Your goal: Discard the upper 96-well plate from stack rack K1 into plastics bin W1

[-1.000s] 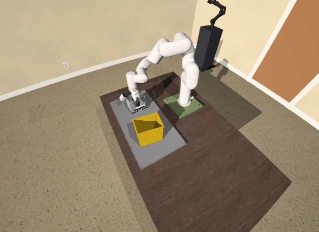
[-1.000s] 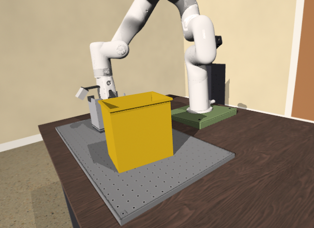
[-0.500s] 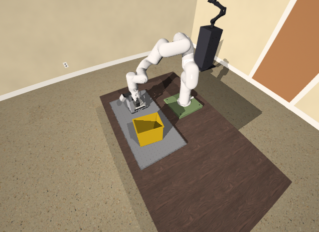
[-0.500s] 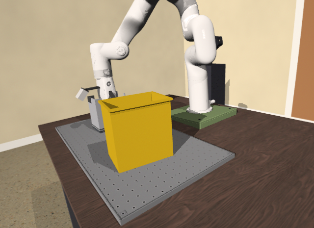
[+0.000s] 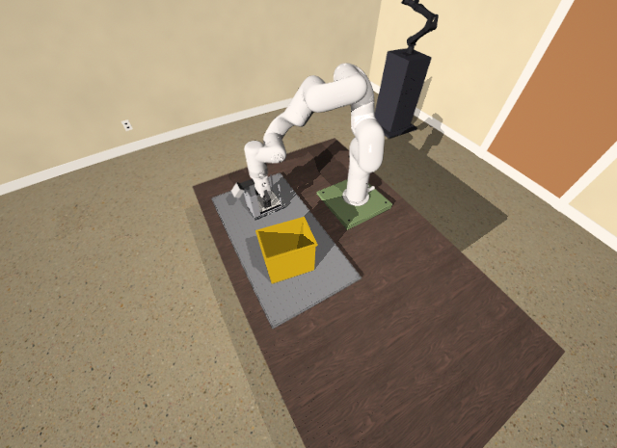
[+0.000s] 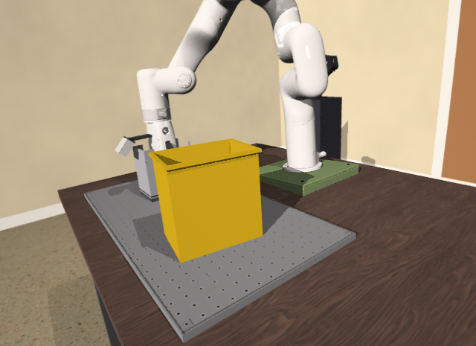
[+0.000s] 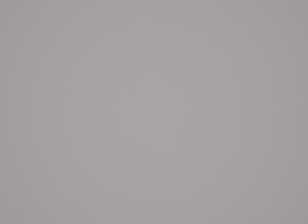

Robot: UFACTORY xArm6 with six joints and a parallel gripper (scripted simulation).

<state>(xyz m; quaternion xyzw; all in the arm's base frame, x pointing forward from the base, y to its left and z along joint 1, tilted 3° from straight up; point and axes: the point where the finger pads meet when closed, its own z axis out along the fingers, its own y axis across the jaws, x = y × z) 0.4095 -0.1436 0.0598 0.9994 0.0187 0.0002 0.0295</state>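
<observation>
My gripper is now 20 mm above the white 96-well plate. Round my hand: yellow plastics bin W1: 320 mm to the left, 30 mm ahead, 30 mm above.
</observation>
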